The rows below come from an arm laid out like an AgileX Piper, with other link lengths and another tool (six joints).
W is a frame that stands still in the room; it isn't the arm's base.
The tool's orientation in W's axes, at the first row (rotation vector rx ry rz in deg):
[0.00 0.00 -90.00]
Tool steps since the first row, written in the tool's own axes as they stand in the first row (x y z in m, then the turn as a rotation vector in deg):
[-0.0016 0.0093 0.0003 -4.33 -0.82 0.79]
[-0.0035 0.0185 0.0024 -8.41 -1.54 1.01]
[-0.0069 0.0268 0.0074 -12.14 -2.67 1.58]
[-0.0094 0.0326 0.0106 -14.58 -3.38 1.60]
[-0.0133 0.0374 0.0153 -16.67 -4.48 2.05]
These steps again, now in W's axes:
[0.0093 0.0016 0.0003 -0.82 4.33 0.79]
[0.0185 0.0035 0.0024 -1.54 8.41 1.01]
[0.0268 0.0069 0.0074 -2.67 12.14 1.58]
[0.0326 0.0094 0.0106 -3.38 14.58 1.60]
[0.0374 0.0133 0.0153 -4.48 16.67 2.05]

